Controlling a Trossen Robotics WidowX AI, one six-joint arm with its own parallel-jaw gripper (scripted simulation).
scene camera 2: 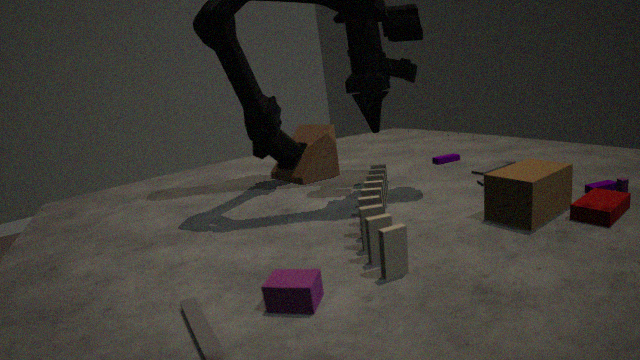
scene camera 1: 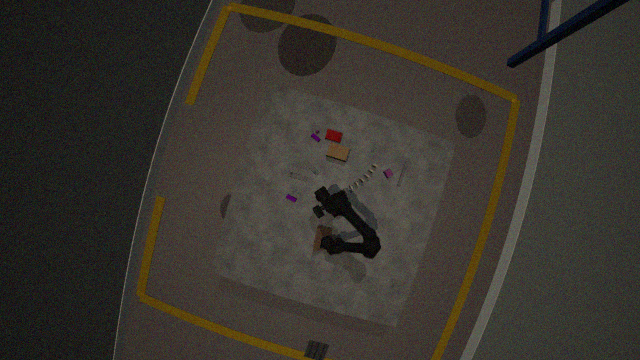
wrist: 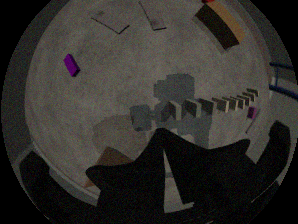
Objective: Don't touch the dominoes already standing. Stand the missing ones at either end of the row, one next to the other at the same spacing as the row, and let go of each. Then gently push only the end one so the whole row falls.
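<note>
My gripper is shut with nothing in it, and I can see a tan box as well. The wrist view shows my gripper too.
</note>
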